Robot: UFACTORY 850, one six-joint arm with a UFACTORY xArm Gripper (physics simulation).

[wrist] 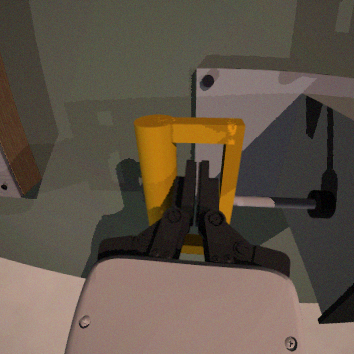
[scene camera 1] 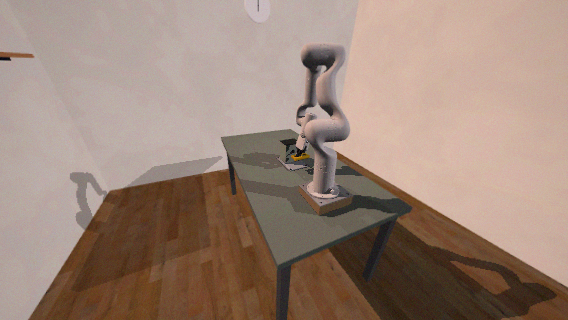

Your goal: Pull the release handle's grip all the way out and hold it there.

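Note:
The release handle is a yellow loop with a thick round grip bar on its left side in the wrist view. A length of metal rod shows between the loop and a black collar on the dark upright bracket. My gripper is shut, with nothing between its fingers. In the wrist view its fingers overlap the loop's opening, close to the right side of the grip bar. Contact with the bar is hard to tell, and my fingers hide the lower part of the loop.
The bracket stands on a light base plate, with a bolt at its corner. My arm's wooden base block stands on the green table, on the grip side of the handle.

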